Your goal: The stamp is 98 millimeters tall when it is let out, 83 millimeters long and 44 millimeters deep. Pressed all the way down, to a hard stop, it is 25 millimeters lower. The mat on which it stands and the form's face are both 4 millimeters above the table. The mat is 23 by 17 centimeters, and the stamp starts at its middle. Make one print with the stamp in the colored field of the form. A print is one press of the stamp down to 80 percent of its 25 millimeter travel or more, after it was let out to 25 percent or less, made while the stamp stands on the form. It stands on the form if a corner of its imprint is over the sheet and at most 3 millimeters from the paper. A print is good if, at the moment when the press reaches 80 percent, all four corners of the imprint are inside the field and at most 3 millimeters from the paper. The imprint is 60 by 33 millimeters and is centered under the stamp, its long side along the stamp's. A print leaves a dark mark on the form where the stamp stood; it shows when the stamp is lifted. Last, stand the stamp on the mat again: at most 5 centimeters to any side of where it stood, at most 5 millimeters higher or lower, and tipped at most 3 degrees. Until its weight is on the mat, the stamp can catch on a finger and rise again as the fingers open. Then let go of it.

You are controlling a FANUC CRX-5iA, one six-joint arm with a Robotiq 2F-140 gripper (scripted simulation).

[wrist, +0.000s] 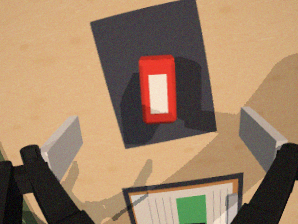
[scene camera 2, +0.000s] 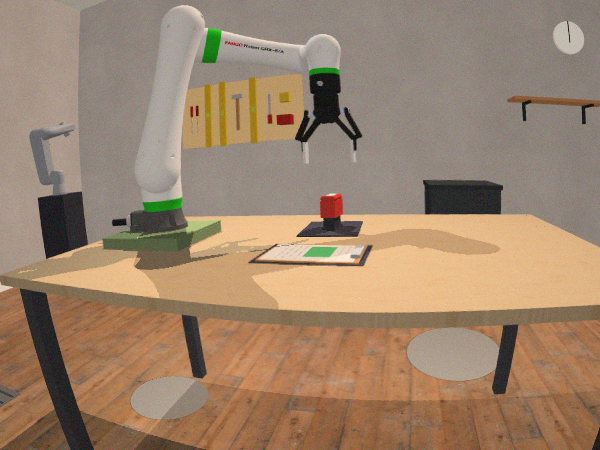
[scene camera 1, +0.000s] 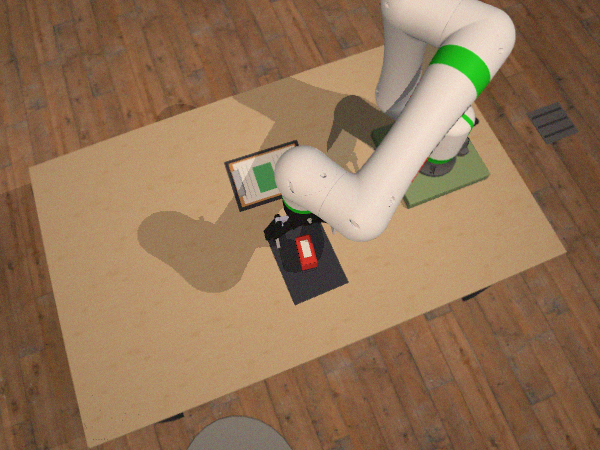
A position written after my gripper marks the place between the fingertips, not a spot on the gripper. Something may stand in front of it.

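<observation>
Form (scene camera 1: 252, 179) visible. Scene camera 2 shows my gripper (scene camera 2: 329, 162), a red stamp (scene camera 2: 331, 207) and again the form (scene camera 2: 292, 254). In the wrist view, the stamp (wrist: 157, 73) and my gripper (wrist: 159, 126) are both visible.
</observation>
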